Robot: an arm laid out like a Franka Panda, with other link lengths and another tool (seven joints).
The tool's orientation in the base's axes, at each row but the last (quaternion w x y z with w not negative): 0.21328 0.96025 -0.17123 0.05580; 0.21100 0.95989 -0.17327 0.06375; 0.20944 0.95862 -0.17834 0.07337; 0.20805 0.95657 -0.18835 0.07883; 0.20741 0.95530 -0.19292 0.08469; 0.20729 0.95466 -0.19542 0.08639
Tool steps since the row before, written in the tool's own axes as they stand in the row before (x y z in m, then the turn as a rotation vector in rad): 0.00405 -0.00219 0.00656 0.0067 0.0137 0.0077; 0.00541 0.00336 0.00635 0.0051 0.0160 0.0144; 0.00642 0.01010 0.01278 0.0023 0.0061 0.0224; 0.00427 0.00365 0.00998 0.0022 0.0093 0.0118; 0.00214 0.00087 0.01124 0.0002 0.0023 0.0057; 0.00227 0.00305 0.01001 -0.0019 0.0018 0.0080
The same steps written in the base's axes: 0.00478 -0.00219 -0.00605 0.0017 -0.0170 -0.0004; 0.00415 -0.00723 -0.00339 -0.0003 -0.0213 -0.0059; 0.00302 -0.01604 -0.00635 0.0013 -0.0155 -0.0174; 0.00320 -0.00874 -0.00667 -0.0008 -0.0136 -0.0067; 0.00252 -0.00627 -0.00928 -0.0003 -0.0044 -0.0042; 0.00166 -0.00762 -0.00734 -0.0018 -0.0043 -0.0070
